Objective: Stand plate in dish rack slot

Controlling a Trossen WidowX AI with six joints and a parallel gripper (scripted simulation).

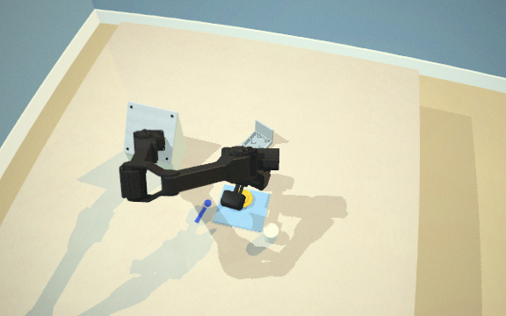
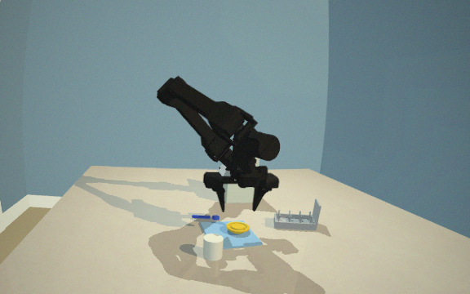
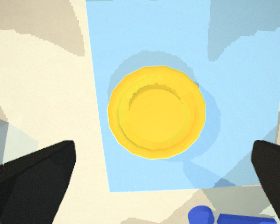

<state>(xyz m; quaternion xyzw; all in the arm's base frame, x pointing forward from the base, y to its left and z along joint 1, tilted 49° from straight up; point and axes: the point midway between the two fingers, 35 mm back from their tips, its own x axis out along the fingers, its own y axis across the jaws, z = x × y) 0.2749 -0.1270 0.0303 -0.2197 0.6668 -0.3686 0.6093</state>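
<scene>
Now: gripper tip 50 mm above the yellow plate. Also, from my gripper tip: blue spoon (110 mm behind, 60 mm below, 40 mm to the right); then blue mat (60 mm below, 20 mm to the right); then white cup (100 mm to the right, 100 mm ahead, 40 mm below).
</scene>
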